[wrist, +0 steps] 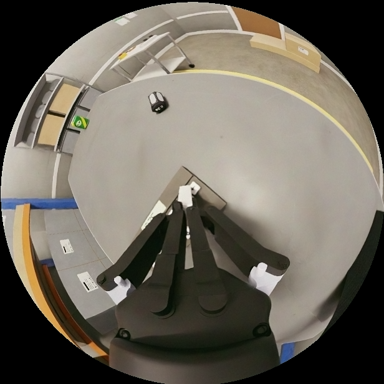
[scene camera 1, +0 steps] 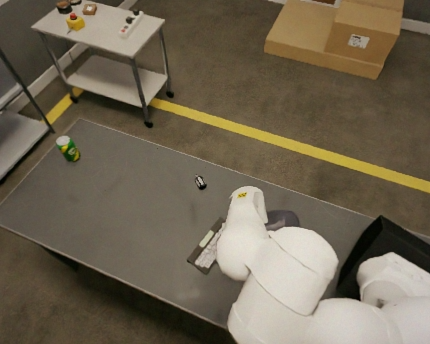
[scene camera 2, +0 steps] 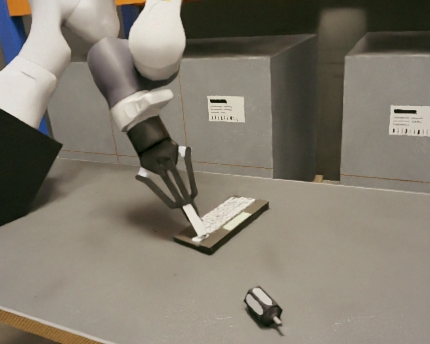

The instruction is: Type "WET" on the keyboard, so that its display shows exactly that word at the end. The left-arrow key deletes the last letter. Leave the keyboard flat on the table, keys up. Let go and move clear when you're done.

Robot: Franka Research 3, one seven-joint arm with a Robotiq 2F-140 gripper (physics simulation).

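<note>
The dark keyboard [scene camera 1: 218, 226] [scene camera 2: 260, 206] [wrist: 183, 175] lies flat on the table with its white keys up. Its pale green display [scene camera 1: 206, 238] [scene camera 2: 237, 221] [wrist: 153, 215] shows, but its text cannot be read reliably. My gripper [scene camera 2: 202, 234] [wrist: 185, 193] is shut and empty, slanting down with its light fingertips at the keys near one end of the keyboard. They look in contact with a key or very close above it. The fingers and arm hide part of the keys in the wrist view, and the arm hides the gripper in scene camera 1.
A black and white tool-like object [scene camera 1: 200, 182] [scene camera 2: 262, 306] [wrist: 157, 102] lies on the table [scene camera 1: 125, 200]. A green can [scene camera 1: 68, 148] [wrist: 80, 122] stands at the far end. A black panel-like box [scene camera 1: 367, 250] [scene camera 2: 25, 170] stands beside the arm. Large grey boxes [scene camera 2: 295, 100] stand beyond the table.
</note>
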